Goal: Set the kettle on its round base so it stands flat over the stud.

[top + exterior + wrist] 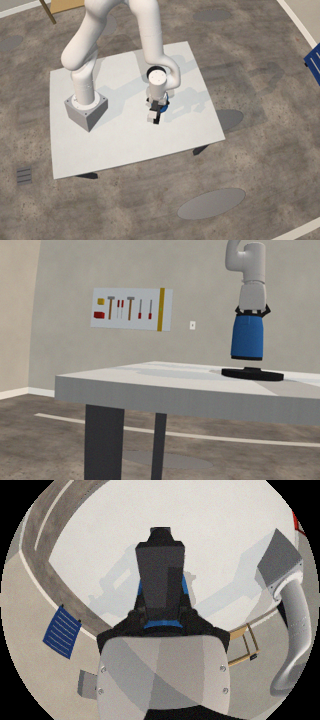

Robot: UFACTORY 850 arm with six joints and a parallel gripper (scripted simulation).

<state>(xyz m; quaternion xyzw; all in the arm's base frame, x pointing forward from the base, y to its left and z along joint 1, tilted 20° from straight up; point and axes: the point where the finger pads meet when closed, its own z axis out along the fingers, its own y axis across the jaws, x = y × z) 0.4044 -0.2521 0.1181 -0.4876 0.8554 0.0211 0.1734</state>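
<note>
Now: the blue kettle 50 mm below my hand, 30 mm to the left of it and 10 mm ahead of it. The rest, counted from my hand: black round base: 330 mm to the left, 170 mm below, 100 mm ahead.
</note>
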